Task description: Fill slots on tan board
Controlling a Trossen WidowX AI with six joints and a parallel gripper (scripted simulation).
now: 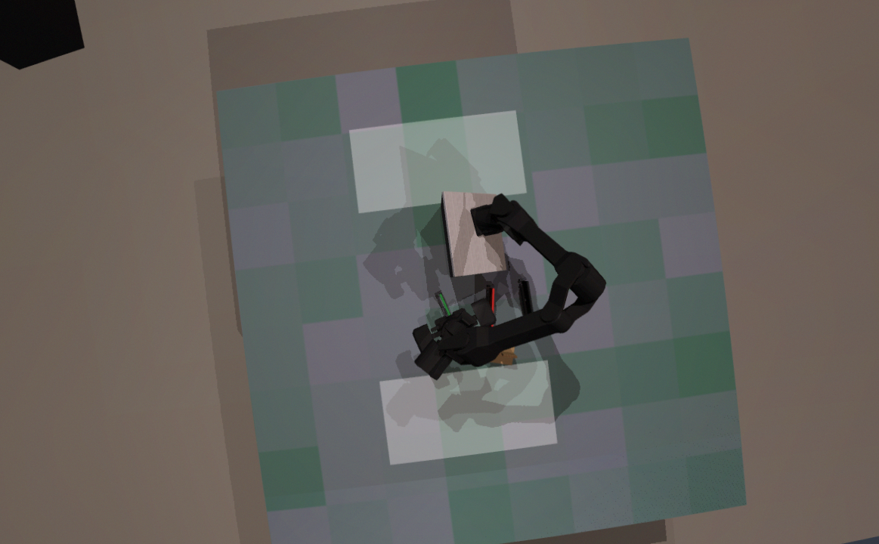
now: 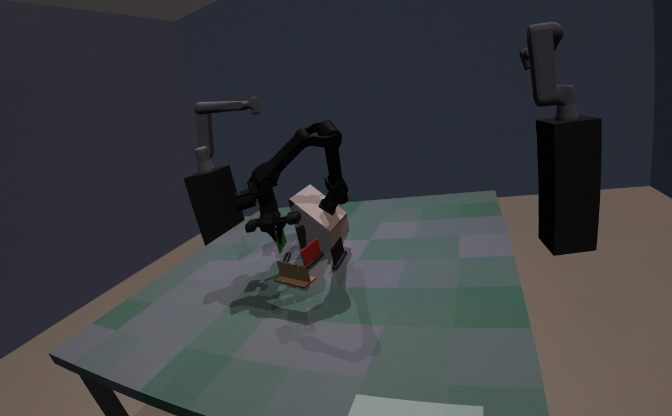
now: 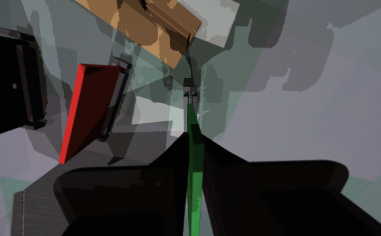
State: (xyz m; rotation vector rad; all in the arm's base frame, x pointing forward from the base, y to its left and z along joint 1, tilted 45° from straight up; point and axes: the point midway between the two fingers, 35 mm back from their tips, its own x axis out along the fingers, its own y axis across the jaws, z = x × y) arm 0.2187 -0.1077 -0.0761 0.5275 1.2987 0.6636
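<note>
My gripper tip is 10 cm short of the tan board, 7 cm to the right of it and 6 cm above it. The rest, counted from my gripper tip: red board (10 cm to the left, 6 cm below, 1 cm behind); green board (3 cm behind); black board (20 cm to the left, 6 cm below).
</note>
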